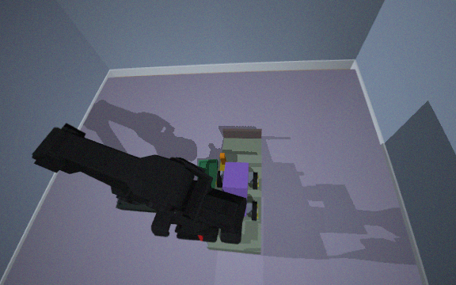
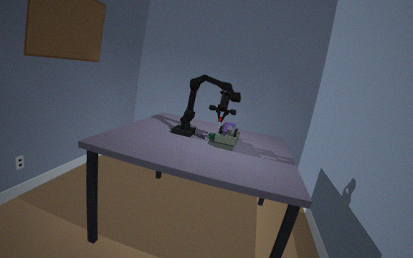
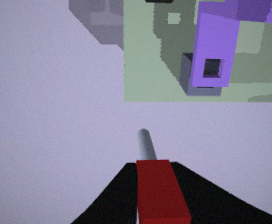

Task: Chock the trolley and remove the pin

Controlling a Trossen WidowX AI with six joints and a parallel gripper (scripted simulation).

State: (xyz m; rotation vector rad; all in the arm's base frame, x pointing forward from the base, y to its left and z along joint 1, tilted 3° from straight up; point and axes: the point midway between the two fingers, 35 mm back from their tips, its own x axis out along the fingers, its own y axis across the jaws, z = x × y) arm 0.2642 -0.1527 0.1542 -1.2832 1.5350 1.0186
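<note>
Right now my gripper tip is 230 mm to the right of the green tray, 190 mm above it and 30 mm past it. The rest, counted from my gripper tip: purple trolley 120 mm to the left, 80 mm ahead, 70 mm below; then red-headed stop pin right at my gripper tip; then pale green ramp 130 mm below, 120 mm to the left, 80 mm ahead.
</note>
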